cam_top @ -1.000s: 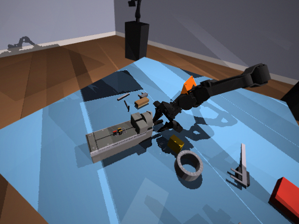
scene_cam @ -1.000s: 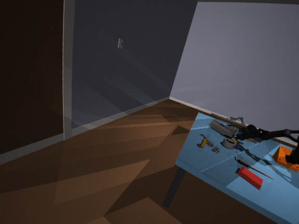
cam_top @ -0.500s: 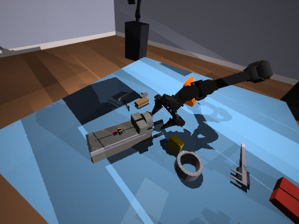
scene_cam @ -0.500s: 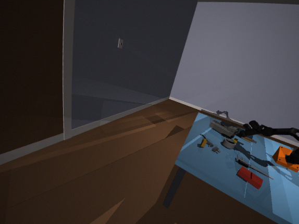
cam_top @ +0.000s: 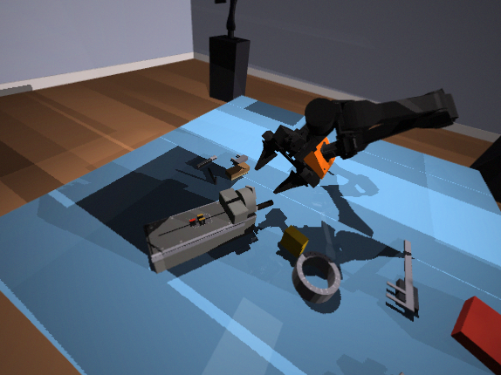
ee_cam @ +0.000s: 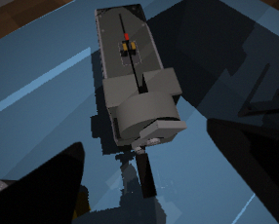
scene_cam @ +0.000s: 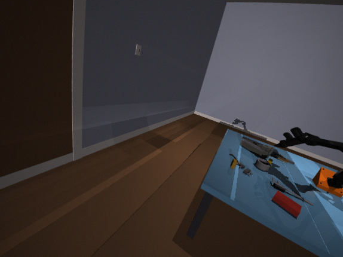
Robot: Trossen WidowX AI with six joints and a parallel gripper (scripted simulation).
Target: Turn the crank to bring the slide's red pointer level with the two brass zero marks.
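Right now my gripper tip is 10 cm above the dark crank handle, 2 cm past it and 1 cm to the right of it. Round my gripper tip: yellow block (13 cm below, 12 cm to the left, 3 cm ahead); red pointer (14 cm ahead, 11 cm to the right, 8 cm below); brown block (16 cm behind, 15 cm to the right, 15 cm below).
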